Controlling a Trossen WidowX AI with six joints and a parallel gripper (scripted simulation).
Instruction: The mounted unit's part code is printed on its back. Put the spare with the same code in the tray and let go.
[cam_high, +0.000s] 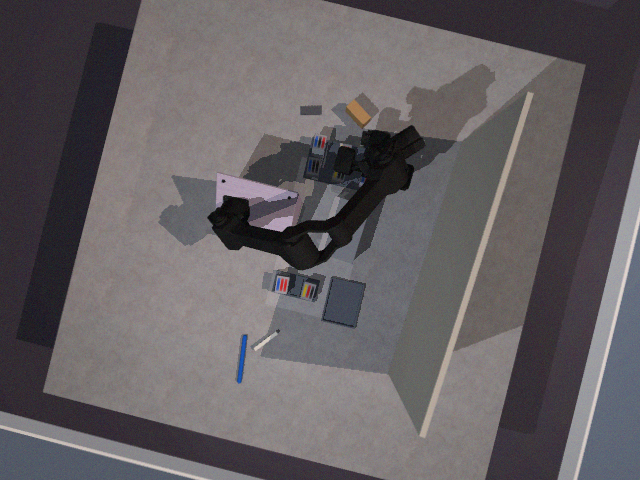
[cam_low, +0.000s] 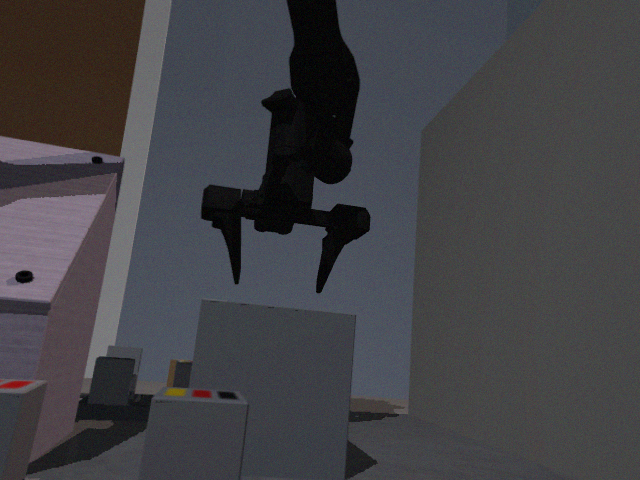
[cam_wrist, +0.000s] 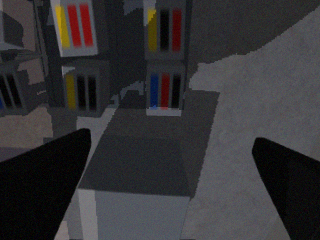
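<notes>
Right now my gripper tip is 10 cm above the grey spare block. Also, from my gripper tip: tall dark wall panel: 22 cm ahead, 18 cm to the right, 9 cm above; then tall grey block: 4 cm behind, 15 cm to the right, 9 cm below; then dark tray: 1 cm ahead, 36 cm to the right, 14 cm below.
</notes>
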